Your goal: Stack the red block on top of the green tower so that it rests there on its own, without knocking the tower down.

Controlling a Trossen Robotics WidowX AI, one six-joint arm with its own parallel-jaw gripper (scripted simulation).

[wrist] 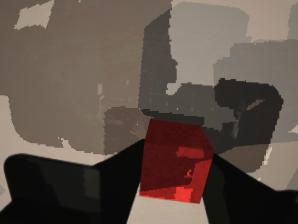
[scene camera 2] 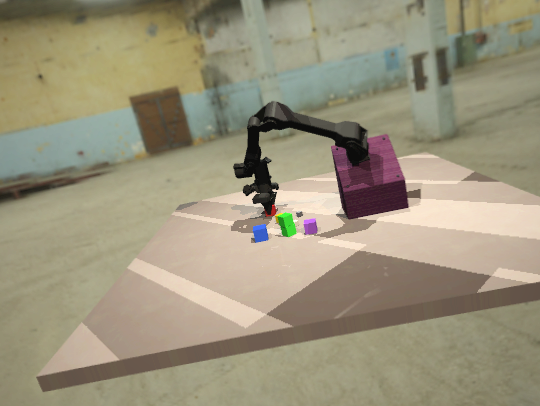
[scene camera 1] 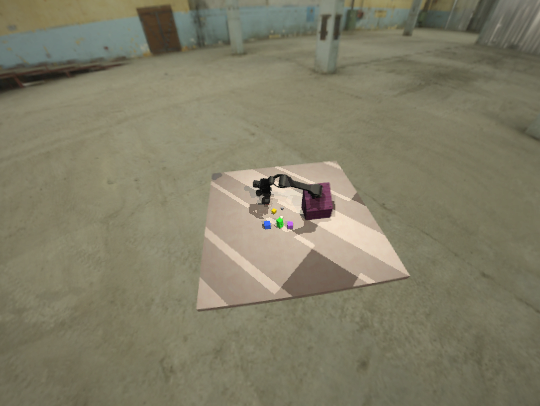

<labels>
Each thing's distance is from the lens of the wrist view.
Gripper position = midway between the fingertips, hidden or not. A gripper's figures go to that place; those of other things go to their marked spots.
my gripper (wrist: 171, 148): 12 cm
red block (wrist: 176, 159): 9 cm
</labels>
